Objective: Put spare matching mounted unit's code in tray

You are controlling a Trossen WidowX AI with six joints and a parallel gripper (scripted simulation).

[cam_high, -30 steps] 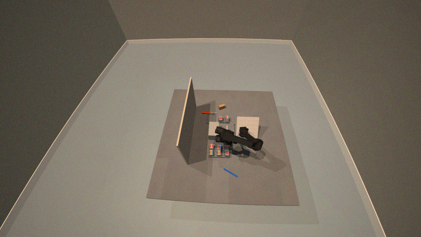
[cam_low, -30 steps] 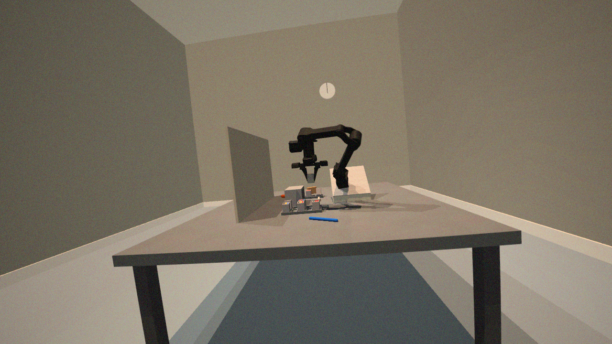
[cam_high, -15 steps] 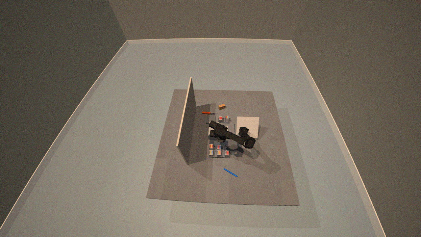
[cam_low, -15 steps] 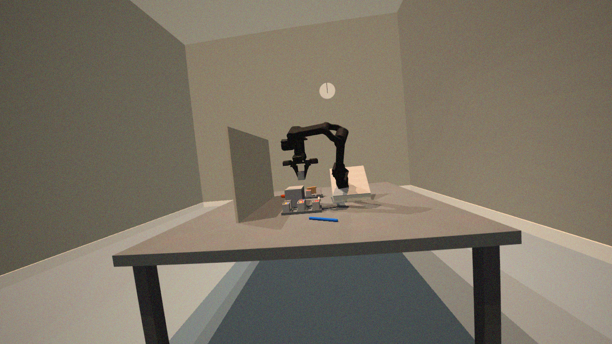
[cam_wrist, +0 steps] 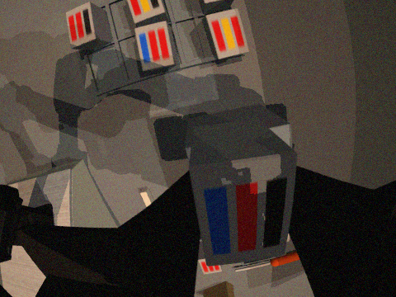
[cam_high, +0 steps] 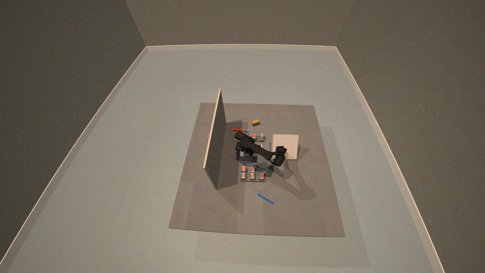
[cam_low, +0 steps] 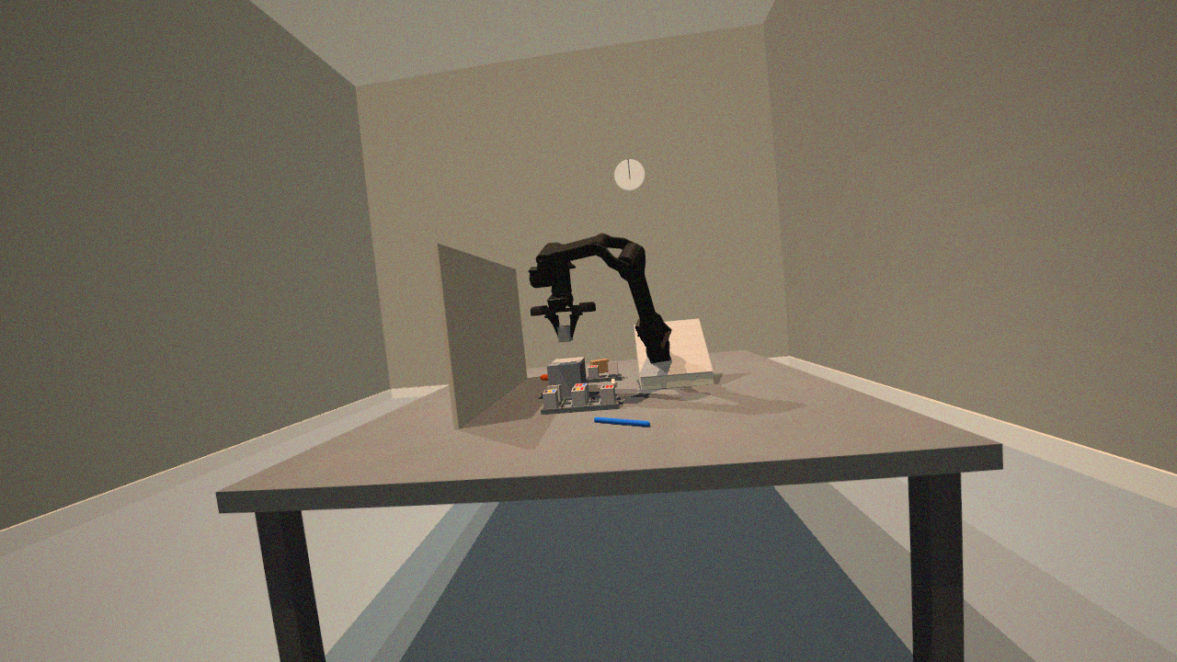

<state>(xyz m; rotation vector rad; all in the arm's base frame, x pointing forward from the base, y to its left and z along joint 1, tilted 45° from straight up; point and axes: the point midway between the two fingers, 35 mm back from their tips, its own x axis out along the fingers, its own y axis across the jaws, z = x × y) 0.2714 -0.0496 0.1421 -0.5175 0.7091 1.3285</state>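
Now: the wire-edged tray 27 cm to the right of my gripper tip, 18 cm below it and 3 cm ahead of it. Also, from my gripper tip: blue stick (32 cm to the left, 18 cm below, 13 cm behind); grey mounted unit (13 cm below, 8 cm to the right, 1 cm ahead); upright panel (24 cm ahead, 11 cm to the right, 4 cm above).
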